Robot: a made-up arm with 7 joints.
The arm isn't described. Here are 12 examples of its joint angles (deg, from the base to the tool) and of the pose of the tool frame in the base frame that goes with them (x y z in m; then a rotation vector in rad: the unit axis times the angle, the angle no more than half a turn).
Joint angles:
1: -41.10 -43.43 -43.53 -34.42 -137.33 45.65 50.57
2: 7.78 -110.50 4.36 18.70 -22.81 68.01 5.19
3: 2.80 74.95 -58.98 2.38 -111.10 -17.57 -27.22
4: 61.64 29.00 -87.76 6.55 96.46 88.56 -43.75
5: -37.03 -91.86 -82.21 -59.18 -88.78 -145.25 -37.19
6: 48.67 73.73 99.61 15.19 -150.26 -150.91 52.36
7: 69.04 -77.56 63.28 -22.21 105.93 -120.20 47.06
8: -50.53 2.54 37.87 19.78 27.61 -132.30 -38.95
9: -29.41 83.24 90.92 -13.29 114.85 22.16 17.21
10: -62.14 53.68 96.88 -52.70 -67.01 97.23 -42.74
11: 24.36 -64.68 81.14 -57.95 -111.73 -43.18 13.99
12: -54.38 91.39 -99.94 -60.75 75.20 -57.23 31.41
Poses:
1: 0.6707 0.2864 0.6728 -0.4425 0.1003 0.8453
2: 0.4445 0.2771 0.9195 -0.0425 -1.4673 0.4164
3: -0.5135 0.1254 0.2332 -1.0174 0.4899 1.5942
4: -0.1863 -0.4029 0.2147 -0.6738 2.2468 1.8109
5: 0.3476 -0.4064 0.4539 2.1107 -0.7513 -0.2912
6: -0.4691 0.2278 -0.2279 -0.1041 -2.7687 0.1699
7: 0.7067 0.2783 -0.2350 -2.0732 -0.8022 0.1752
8: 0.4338 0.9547 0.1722 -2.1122 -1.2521 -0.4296
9: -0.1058 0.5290 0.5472 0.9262 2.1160 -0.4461
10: 0.0860 0.3142 1.0779 1.8090 -0.7630 1.0399
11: 0.7246 0.5773 0.2644 0.4152 1.6088 -0.0617
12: 0.0579 0.1083 0.2175 -1.6562 0.7095 -0.8088
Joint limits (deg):
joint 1: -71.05..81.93
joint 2: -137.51..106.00
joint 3: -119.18..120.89
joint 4: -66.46..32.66
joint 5: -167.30..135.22
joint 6: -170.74..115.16
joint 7: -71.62..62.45
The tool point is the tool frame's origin. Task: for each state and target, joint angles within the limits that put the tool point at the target. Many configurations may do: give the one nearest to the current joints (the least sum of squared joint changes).
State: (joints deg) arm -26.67 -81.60 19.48 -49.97 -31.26 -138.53 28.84
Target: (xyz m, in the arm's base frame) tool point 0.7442 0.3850 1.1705
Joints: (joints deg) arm -3.65 -77.13 31.46 -61.05 -33.60 -139.19 26.10
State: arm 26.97 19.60 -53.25 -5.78 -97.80 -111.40 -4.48
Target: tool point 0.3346 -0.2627 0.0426
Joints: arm -22.67 19.02 -70.90 -55.83 -99.70 -128.66 -2.46
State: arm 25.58 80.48 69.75 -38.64 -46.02 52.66 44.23
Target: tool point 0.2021 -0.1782 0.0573
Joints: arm 52.04 64.82 58.37 -43.50 -40.28 68.44 55.08
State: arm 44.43 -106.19 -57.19 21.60 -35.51 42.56 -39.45
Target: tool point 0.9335 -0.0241 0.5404
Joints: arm 49.45 -74.35 -66.76 25.57 -32.40 33.13 -65.48
